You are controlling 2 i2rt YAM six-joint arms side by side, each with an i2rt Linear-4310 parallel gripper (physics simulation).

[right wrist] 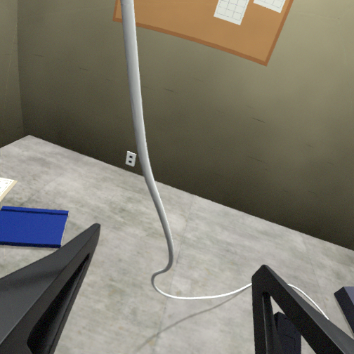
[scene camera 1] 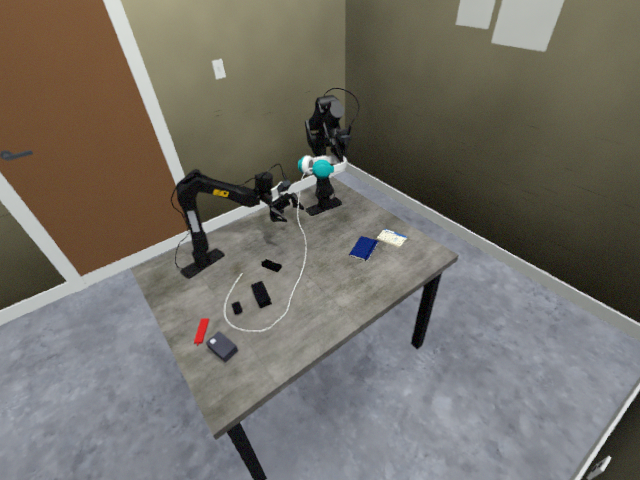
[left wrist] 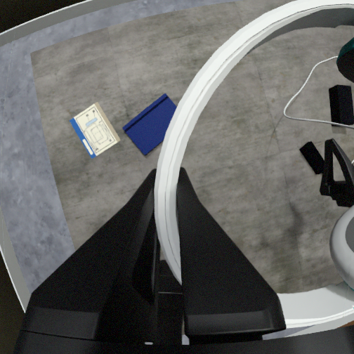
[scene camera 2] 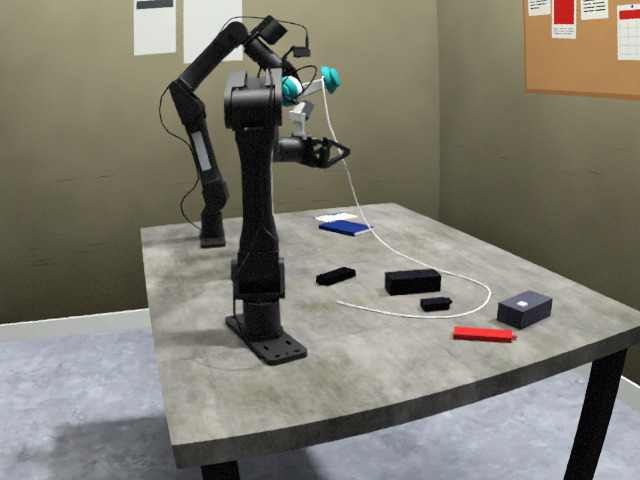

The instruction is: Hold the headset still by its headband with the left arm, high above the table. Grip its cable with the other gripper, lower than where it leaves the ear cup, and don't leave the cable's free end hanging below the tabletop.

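Where they show: left gripper, fingertip midpoint: (scene camera 2: 302, 92); right gripper, fingertip midpoint: (scene camera 1: 295, 214) (scene camera 2: 338, 149); left arm's base at its link origin: (scene camera 1: 324, 207) (scene camera 2: 212, 238); right arm's base at its link origin: (scene camera 1: 203, 263) (scene camera 2: 263, 338).
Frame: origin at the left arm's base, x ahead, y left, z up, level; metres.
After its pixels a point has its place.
The white headset with teal ear cups (scene camera 1: 323, 168) {x 0.331, y -0.173, z 0.455 m} (scene camera 2: 329, 80) {x 0.306, y -0.202, z 0.435 m} hangs high above the table. My left gripper (scene camera 1: 338, 157) {x 0.267, y -0.039, z 0.405 m} (left wrist: 169, 175) is shut on its white headband (left wrist: 172, 145). The white cable (scene camera 1: 305, 248) {x 0.360, y -0.295, z 0.107 m} (scene camera 2: 356, 193) {x 0.343, y -0.284, z 0.158 m} (left wrist: 300, 95) (right wrist: 142, 145) drops from an ear cup and curves over the tabletop; its free end (scene camera 1: 241, 273) {x 0.229, y -0.558, z -0.001 m} (scene camera 2: 338, 301) {x 0.237, y -0.560, z 0.003 m} lies on the table. My right gripper (scene camera 1: 293, 212) {x 0.304, y -0.297, z 0.270 m} (scene camera 2: 345, 153) {x 0.304, y -0.297, z 0.270 m} (right wrist: 183, 253) is open, below the ear cups and close to the hanging cable. In the right wrist view the cable runs down between the fingertips; its exact depth is unclear.
On the table (scene camera 1: 330, 330) {x 0.690, y -0.370, z 0.000 m} lie a blue book (scene camera 1: 363, 248) {x 0.396, y -0.015, z 0.012 m} (scene camera 2: 345, 227) {x 0.383, y -0.027, z 0.012 m}, a cream card-like item (scene camera 1: 392, 237) {x 0.397, y 0.154, z 0.002 m}, several black blocks (scene camera 1: 261, 293) {x 0.414, y -0.532, z 0.034 m} (scene camera 2: 412, 282) {x 0.392, y -0.556, z 0.025 m}, a red stick (scene camera 1: 201, 330) {x 0.441, y -0.791, z 0.010 m} (scene camera 2: 482, 334) {x 0.433, y -0.799, z 0.010 m} and a dark box (scene camera 1: 222, 346) {x 0.568, y -0.743, z 0.036 m} (scene camera 2: 524, 310) {x 0.525, y -0.786, z 0.036 m}.
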